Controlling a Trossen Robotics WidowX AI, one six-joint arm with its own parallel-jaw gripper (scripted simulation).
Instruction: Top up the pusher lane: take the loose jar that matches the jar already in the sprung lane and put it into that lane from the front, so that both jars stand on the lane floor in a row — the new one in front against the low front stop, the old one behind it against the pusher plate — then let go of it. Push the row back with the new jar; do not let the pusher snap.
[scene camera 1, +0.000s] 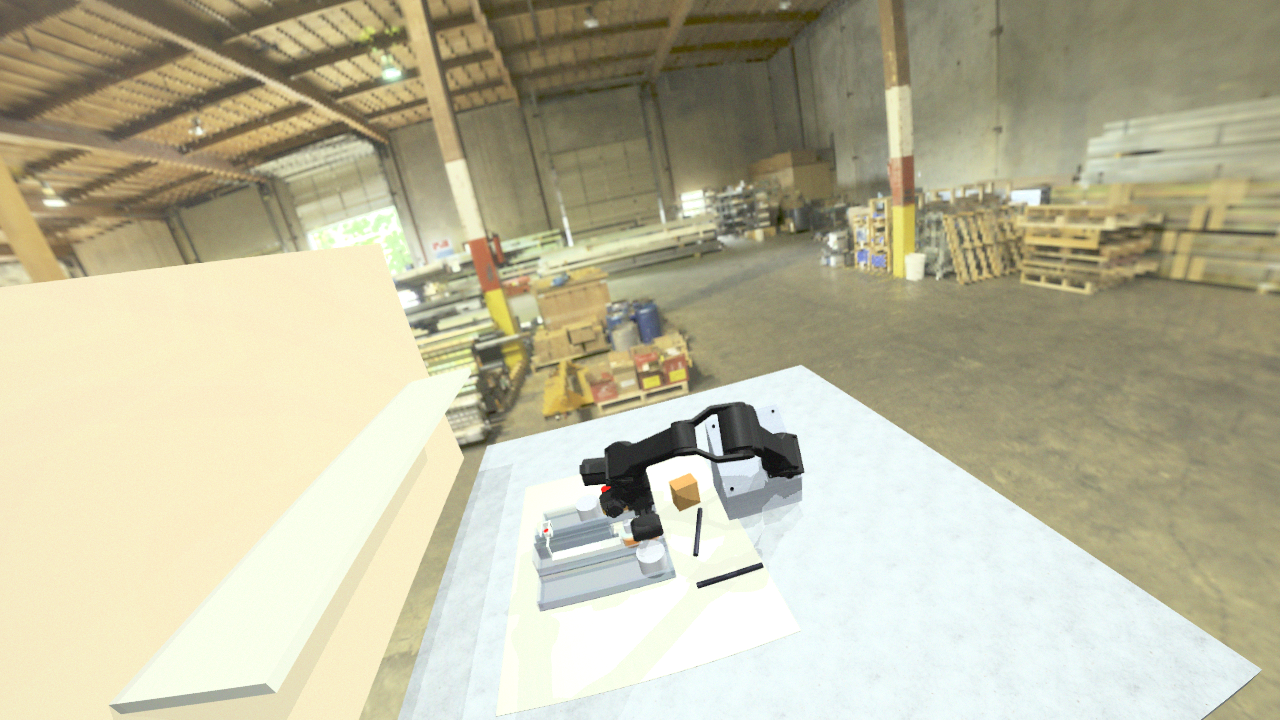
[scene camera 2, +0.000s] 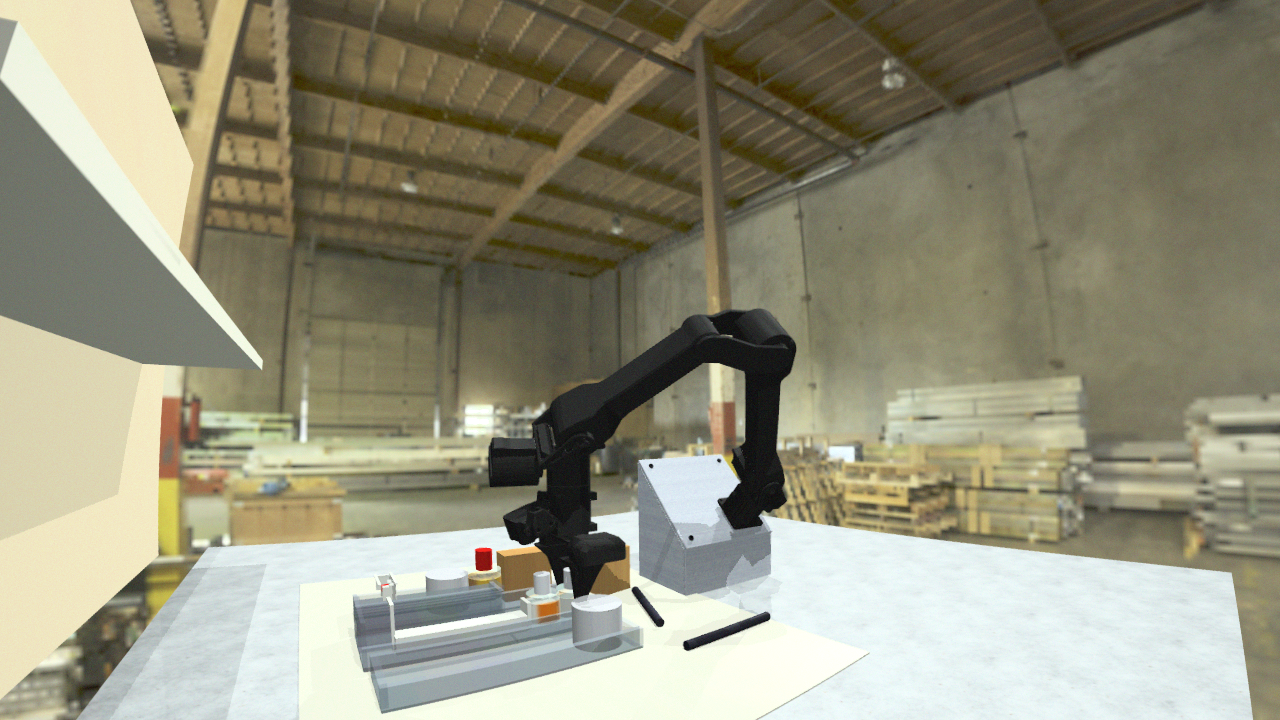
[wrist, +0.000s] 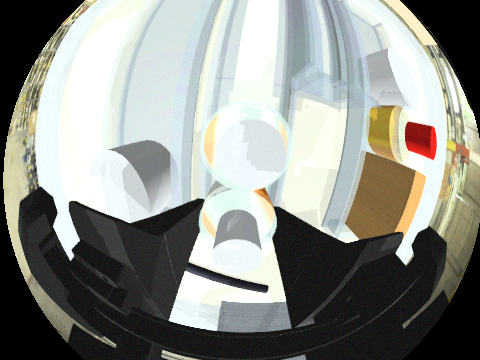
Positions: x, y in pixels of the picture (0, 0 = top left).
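Wide grey cylinder: visible in scene camera 1, scene camera 2, the wrist view (131, 182). Same spot on the cylinder: (scene camera 1: 651, 555), (scene camera 2: 602, 605). My gripper: visible in scene camera 1, scene camera 2, the wrist view (238, 209). Same spot on my gripper: (scene camera 1: 640, 499), (scene camera 2: 580, 513).
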